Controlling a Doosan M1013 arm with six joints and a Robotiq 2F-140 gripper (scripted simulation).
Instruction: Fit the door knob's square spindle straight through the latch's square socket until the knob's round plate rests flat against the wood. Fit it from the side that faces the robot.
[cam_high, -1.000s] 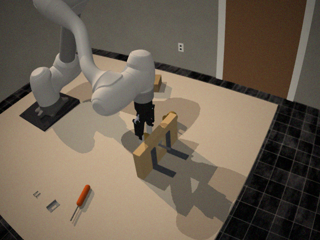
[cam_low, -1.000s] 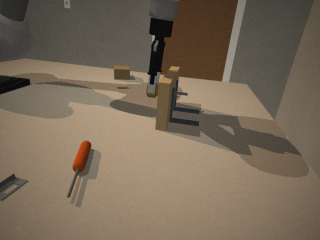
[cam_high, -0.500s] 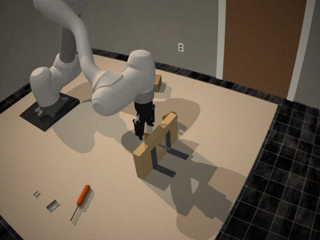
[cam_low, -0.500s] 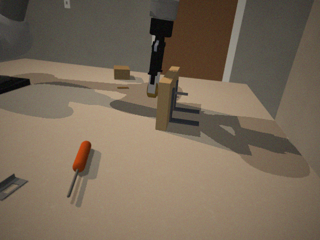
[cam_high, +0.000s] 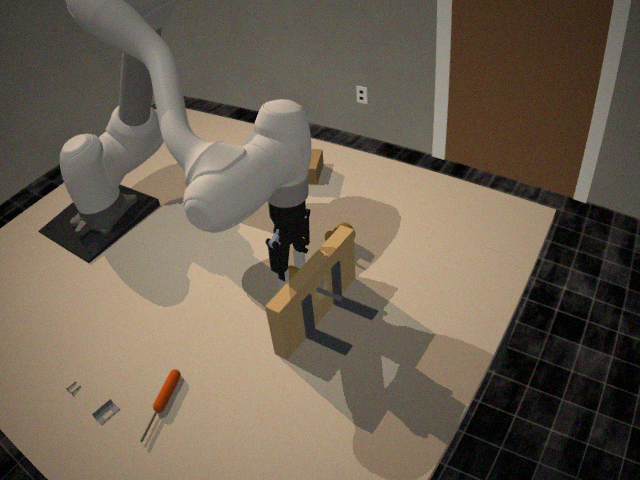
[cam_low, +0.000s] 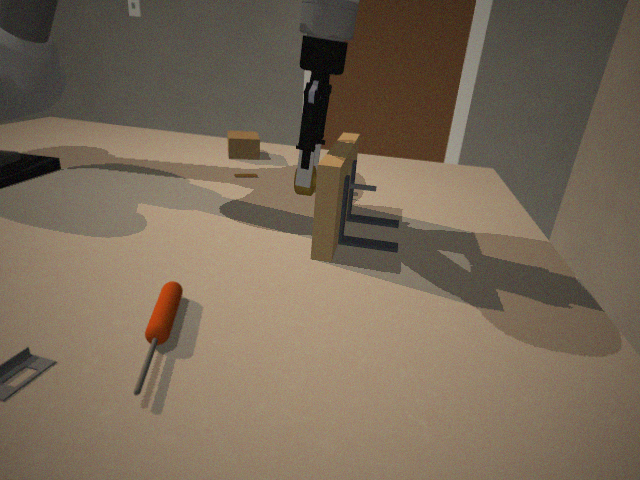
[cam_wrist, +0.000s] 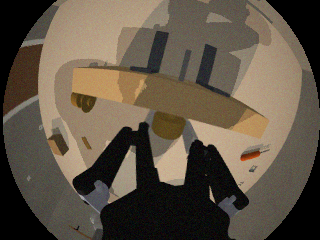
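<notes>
Now: hand 40 mm short of the brass door knob, 30 mm above it and 10 mm to the left of it. From my hand the other things lie so: brass round piece: 240 mm to the left, 90 mm below, 30 mm ahead; latch socket: 60 mm ahead, 30 mm below, 10 mm to the right; upright wooden board: 60 mm ahead, 30 mm below, 10 mm to the right.
</notes>
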